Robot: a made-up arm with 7 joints.
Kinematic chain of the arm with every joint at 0, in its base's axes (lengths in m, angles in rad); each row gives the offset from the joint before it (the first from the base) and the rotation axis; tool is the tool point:
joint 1: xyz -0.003 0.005 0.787 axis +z
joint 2: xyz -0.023 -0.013 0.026 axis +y
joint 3: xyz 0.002 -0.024 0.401 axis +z
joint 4: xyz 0.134 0 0.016 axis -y
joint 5: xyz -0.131 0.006 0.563 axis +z
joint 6: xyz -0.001 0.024 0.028 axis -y
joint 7: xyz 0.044 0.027 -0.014 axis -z
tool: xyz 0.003 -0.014 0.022
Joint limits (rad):
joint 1: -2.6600..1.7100
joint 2: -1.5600..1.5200
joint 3: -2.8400..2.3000
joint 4: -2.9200..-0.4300
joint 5: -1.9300..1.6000
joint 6: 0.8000..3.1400
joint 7: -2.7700..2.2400
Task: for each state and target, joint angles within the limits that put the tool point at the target. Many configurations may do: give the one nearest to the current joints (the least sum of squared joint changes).
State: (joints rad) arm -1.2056 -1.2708 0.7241 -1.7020 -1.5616 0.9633 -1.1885
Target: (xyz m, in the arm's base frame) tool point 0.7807 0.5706 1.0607
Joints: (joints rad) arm -1.7907 -1.5600 1.2514 -1.2432 -1.5488 1.0657 -1.1792
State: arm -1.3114 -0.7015 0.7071 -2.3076 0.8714 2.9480 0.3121
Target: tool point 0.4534 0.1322 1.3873
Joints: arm -1.1191 -0.9513 0.7665 -2.1587 0.8656 2.9674 0.3133
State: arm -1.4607 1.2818 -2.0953 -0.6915 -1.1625 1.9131 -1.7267
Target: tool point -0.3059 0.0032 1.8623
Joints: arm -1.6523 0.4187 -2.6385 -0.6656 -1.1786 1.7914 -1.6952
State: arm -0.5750 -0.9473 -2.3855 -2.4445 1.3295 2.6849 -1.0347
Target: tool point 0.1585 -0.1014 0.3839
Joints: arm 0.3204 -1.5600 -2.7761 -2.9200 1.5751 2.5114 -0.9917
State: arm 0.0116 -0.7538 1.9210 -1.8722 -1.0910 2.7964 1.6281
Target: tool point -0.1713 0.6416 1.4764
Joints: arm -0.0012 -0.3747 1.3325 -1.3074 -1.0808 2.8341 1.6145
